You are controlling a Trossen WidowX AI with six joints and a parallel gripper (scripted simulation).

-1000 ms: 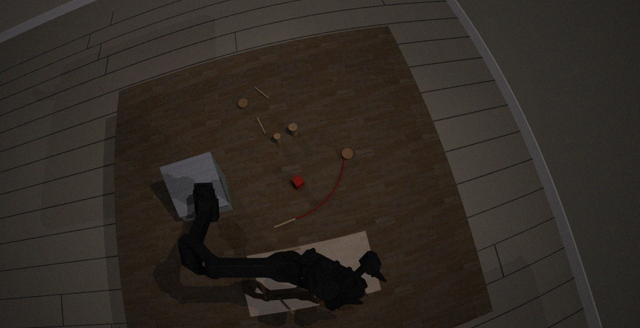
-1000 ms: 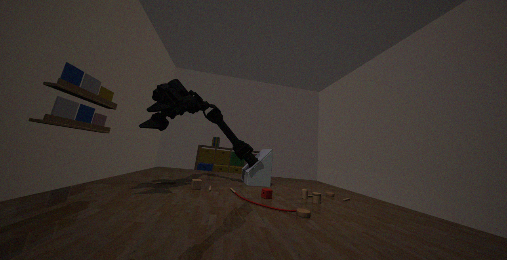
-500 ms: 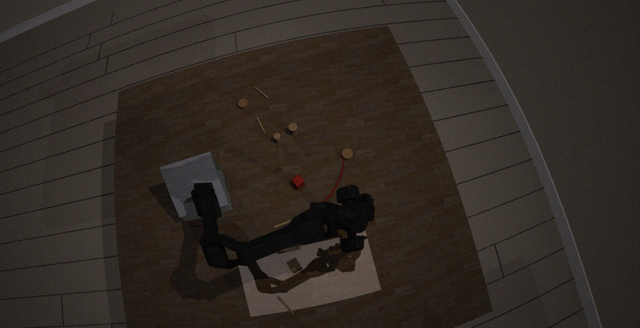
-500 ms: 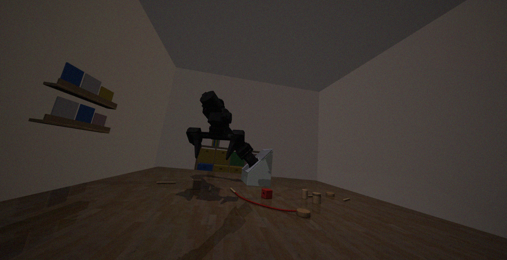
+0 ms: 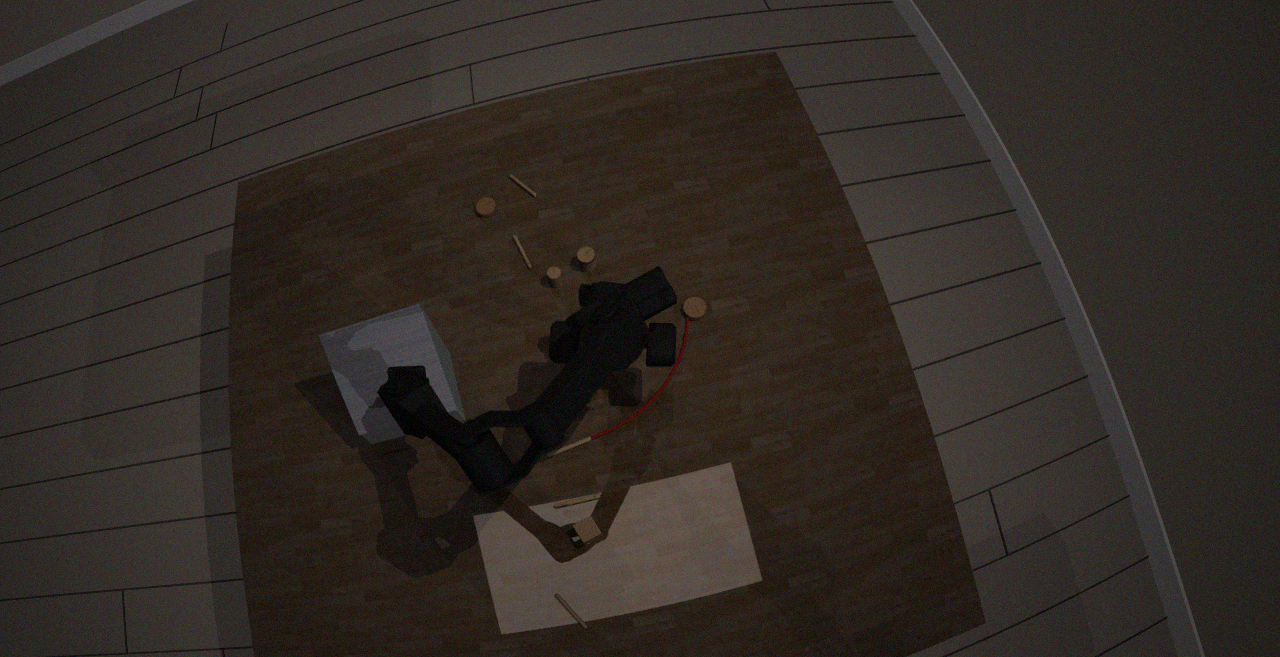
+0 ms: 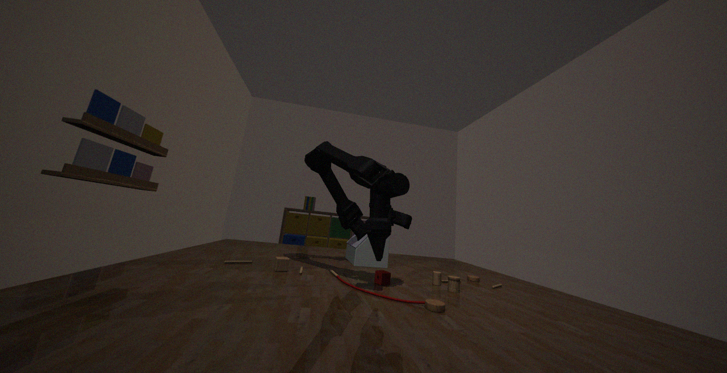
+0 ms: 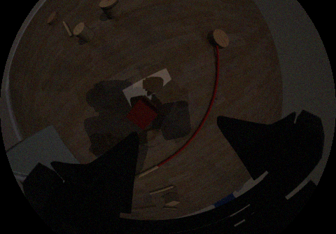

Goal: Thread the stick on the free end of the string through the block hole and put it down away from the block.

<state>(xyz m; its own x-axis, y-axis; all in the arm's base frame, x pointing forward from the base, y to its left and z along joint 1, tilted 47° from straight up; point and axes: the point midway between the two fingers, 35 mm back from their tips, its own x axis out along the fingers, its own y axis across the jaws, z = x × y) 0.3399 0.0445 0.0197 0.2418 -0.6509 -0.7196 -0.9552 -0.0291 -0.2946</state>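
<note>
Now: gripper tip 40 mm past the red cube, 20 mm to the right of it and 50 mm above it. Also, from my gripper tip: small wooden block (90 mm behind, 270 mm to the right, 50 mm below).
</note>
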